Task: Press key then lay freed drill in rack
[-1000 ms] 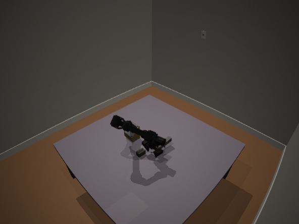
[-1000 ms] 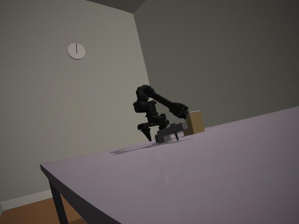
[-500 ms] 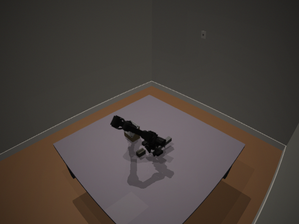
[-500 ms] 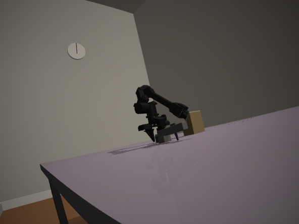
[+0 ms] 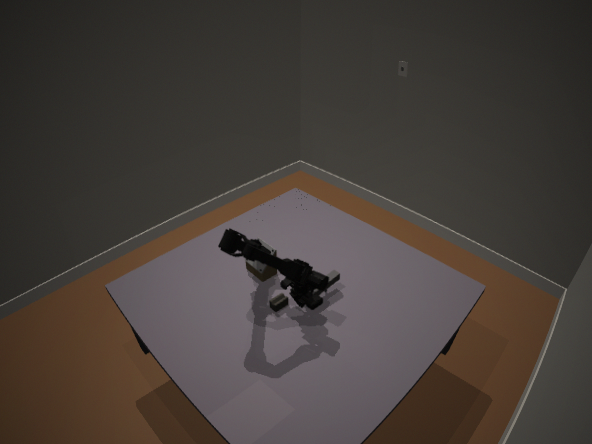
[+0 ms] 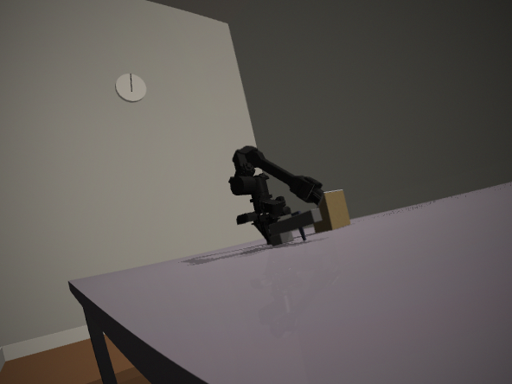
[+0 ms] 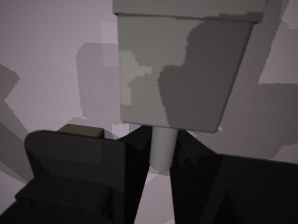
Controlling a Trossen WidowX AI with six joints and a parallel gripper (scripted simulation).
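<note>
Now: gripper tip 50 mm to the right of the drill and 40 mm below it. Also, from my gripper tip: grey block (110 mm to the left, 30 mm above); then olive block (80 mm behind, 50 mm to the right); then blue key (140 mm to the left, 40 mm above).
</note>
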